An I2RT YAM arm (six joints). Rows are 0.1 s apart.
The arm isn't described. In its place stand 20 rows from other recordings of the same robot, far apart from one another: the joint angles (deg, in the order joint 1, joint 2, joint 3, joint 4, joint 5, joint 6), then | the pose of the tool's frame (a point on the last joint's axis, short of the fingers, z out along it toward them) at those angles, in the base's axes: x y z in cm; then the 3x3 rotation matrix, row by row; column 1 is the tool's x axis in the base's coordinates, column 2 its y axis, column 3 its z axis.
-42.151, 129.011, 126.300, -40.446, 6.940, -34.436 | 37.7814 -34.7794 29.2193; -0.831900 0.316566 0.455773; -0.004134 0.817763 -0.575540; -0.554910 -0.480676 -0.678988
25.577, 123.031, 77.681, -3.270, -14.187, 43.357 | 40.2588 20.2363 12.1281; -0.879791 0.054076 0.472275; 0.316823 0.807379 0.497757; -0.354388 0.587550 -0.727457
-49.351, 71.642, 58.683, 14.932, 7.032, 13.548 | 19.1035 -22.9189 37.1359; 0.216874 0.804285 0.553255; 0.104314 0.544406 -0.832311; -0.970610 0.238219 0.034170
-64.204, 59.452, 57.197, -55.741, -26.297, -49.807 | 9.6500 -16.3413 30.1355; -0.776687 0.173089 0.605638; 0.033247 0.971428 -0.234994; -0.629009 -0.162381 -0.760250
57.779, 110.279, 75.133, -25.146, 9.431, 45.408 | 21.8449 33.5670 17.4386; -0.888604 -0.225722 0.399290; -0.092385 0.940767 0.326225; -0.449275 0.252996 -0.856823
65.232, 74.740, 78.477, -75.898, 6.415, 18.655 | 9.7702 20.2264 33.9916; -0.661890 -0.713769 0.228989; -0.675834 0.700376 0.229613; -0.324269 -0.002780 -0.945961
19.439, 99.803, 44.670, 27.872, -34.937, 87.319 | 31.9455 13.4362 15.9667; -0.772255 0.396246 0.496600; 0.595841 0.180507 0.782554; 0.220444 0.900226 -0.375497
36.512, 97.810, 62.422, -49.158, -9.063, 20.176 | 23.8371 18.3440 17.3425; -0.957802 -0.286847 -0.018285; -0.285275 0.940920 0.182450; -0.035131 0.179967 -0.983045
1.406, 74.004, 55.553, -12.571, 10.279, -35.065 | 29.2146 0.0816 29.0465; -0.495657 -0.190627 0.847340; -0.577621 0.800928 -0.157698; -0.648597 -0.567605 -0.507096
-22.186, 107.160, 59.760, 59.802, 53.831, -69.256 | 36.0165 -17.7915 24.6423; -0.820710 0.523495 0.228882; -0.261347 0.012262 -0.965167; -0.508067 -0.851940 0.126750
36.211, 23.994, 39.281, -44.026, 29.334, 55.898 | 8.4065 3.9936 29.2824; -0.356976 0.226805 0.906161; 0.633306 0.771851 0.056299; -0.686653 0.593974 -0.419169
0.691, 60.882, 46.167, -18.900, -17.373, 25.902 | 23.3513 1.3447 28.0160; -0.611602 0.007800 0.791127; 0.409559 0.858663 0.308154; -0.676908 0.512481 -0.528355
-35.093, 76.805, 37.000, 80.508, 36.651, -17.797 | 20.3886 -16.9229 32.6665; 0.253909 0.954814 0.154469; -0.478097 0.262724 -0.838093; -0.840805 0.138948 0.523202
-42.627, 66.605, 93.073, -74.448, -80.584, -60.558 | 14.2381 -8.3317 45.9402; 0.057964 -0.660398 0.748676; -0.246987 0.717137 0.651700; -0.967284 -0.222689 -0.121541
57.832, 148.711, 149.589, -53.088, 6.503, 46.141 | 29.9787 46.9072 22.7926; -0.871315 -0.253775 0.420011; -0.039729 0.889570 0.455068; -0.489114 0.379821 -0.785177
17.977, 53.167, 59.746, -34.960, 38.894, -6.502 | 18.5464 3.6679 36.4134; -0.481518 0.232199 0.845118; -0.248899 0.888336 -0.385887; -0.840351 -0.396160 -0.369956
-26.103, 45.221, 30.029, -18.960, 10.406, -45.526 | 15.5597 -8.3397 23.3397; -0.757764 0.037485 0.651451; -0.410272 0.748961 -0.520322; -0.507415 -0.661553 -0.552157
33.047, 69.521, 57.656, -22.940, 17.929, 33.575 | 23.0879 13.7131 30.7590; -0.568386 0.008837 0.822714; 0.257945 0.951444 0.167986; -0.781282 0.307696 -0.543067
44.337, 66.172, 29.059, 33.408, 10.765, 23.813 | 18.6081 17.2527 24.7974; -0.265666 -0.487502 0.831723; 0.294977 0.780245 0.551549; -0.917829 0.391867 -0.063482
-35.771, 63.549, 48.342, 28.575, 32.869, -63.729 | 19.6130 -16.5115 36.7521; -0.741387 0.575147 0.345762; -0.394134 0.043827 -0.918008; -0.543143 -0.816875 0.194192
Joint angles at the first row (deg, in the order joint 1, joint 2, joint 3, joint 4, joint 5, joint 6):
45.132, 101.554, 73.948, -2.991, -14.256, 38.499
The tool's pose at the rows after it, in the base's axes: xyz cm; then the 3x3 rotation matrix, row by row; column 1 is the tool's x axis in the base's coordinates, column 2 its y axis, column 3 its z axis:
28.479 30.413 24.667; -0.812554 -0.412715 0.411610; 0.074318 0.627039 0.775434; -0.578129 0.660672 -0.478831
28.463 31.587 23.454; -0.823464 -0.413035 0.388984; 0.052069 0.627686 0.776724; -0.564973 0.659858 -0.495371
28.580 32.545 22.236; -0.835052 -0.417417 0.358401; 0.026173 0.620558 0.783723; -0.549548 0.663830 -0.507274
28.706 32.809 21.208; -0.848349 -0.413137 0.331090; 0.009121 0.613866 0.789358; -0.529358 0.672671 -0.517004
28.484 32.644 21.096; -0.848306 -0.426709 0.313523; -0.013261 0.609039 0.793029; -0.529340 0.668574 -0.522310
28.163 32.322 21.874; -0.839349 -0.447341 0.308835; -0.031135 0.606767 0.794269; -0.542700 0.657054 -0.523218
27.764 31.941 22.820; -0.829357 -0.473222 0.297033; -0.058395 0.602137 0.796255; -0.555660 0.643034 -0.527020
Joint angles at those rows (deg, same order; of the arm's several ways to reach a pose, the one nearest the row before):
45.669, 103.136, 73.191, 0.328, -14.326, 40.805
46.787, 105.791, 74.132, 0.903, -14.379, 41.023
47.459, 108.394, 75.023, 1.621, -15.415, 41.040
47.460, 109.873, 74.887, 2.291, -16.842, 41.264
47.456, 109.496, 74.289, 1.944, -17.771, 40.308
47.461, 107.996, 74.178, 0.435, -18.026, 38.920
47.462, 106.259, 74.289, -1.820, -18.631, 37.101

